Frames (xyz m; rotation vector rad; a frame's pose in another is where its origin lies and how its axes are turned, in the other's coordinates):
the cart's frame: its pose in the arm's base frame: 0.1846 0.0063 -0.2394 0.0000 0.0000 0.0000
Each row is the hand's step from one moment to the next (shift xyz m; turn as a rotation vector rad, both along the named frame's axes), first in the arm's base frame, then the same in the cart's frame.
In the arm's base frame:
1: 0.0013 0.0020 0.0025 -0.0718 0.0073 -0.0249
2: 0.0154 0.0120 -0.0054 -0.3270 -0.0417 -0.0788
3: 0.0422 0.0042 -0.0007 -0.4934 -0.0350 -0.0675
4: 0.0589 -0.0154 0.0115 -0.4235 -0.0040 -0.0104
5: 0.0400 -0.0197 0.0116 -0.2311 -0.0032 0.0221
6: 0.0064 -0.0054 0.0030 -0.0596 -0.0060 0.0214
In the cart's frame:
1: 0.0013 0.0020 0.0025 -0.0718 0.0073 -0.0249
2: 0.0154 0.0120 -0.0054 -0.3270 -0.0417 -0.0788
3: 0.0422 0.0042 -0.0007 -0.4934 -0.0350 -0.0675
4: 0.0589 -0.0154 0.0115 -0.4235 -0.0040 -0.0104
5: 0.0400 -0.0197 0.0116 -0.2311 -0.0032 0.0221
6: 0.0064 -0.0054 0.0030 -0.0596 -0.0060 0.0214

